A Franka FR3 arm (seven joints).
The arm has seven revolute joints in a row. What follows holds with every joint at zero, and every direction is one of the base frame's.
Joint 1 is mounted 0.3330 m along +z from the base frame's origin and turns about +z.
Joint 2 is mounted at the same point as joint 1 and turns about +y.
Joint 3 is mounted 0.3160 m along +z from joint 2 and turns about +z.
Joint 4 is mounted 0.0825 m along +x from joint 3 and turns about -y.
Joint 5 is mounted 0.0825 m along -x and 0.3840 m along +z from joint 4 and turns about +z.
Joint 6 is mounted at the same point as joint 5 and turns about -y.
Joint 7 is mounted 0.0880 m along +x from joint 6 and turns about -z.
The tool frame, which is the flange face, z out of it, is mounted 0.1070 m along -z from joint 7; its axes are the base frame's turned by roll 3.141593, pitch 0.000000 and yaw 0.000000 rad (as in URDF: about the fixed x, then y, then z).
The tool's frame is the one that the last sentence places.
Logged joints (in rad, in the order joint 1, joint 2, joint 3, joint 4, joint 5, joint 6, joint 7), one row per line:
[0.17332 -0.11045 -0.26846 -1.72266 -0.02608 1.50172 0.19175]
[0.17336 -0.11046 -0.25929 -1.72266 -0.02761 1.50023 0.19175]
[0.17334 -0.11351 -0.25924 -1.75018 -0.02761 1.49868 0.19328]
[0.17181 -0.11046 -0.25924 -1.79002 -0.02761 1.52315 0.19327]
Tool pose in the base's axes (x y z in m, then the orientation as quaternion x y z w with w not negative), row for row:
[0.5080 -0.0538 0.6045 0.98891 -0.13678 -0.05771 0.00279]
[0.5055 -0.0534 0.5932 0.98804 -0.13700 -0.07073 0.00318]
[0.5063 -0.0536 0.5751 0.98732 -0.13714 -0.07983 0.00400]
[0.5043 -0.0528 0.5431 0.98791 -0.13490 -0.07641 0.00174]
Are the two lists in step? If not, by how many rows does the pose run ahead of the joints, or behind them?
The pose runs 1 row ahead of the joints: the pose in row i belongs to the joints in row i + 1.
